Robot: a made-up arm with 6 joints.
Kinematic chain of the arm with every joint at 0, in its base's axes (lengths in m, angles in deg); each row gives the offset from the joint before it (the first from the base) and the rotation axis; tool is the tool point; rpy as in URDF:
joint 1: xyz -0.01 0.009 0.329 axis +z
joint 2: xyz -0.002 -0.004 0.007 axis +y
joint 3: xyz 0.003 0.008 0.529 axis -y
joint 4: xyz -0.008 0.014 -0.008 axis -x
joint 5: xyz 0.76 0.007 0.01 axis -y
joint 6: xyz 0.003 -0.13 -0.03 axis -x
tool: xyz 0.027 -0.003 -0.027 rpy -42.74 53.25 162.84
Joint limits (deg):
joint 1: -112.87..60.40
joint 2: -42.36..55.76
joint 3: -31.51..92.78
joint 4: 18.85..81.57
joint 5: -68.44..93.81
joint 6: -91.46..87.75
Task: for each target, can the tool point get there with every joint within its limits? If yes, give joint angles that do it. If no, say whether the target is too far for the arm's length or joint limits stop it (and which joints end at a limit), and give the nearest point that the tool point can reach.
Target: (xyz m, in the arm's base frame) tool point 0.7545 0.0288 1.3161
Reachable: yes | joints 8.51 21.53 55.00 57.97 -50.07 61.26
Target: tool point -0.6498 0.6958 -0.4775
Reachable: no: joint limits stop it (at a limit: joint 1, joint 2, joint 3, joint 4, joint 5) | nearest point 0.2339 0.5308 -0.1604 | short by 0.953 m
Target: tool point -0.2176 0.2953 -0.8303
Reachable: no: joint limits stop it (at a limit: joint 1, joint 2, joint 3, joint 4) | nearest point 0.2471 0.5252 -0.1708 | short by 0.839 m
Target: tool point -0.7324 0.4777 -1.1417
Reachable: no: too far | nearest point -0.3057 -0.3864 -0.1657 | short by 1.372 m
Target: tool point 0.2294 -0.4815 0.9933
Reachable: yes | joints -53.43 -21.23 -10.59 41.06 -35.34 -31.84
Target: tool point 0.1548 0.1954 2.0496
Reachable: no: too far | nearest point 0.1186 0.1544 1.6757 | short by 0.378 m
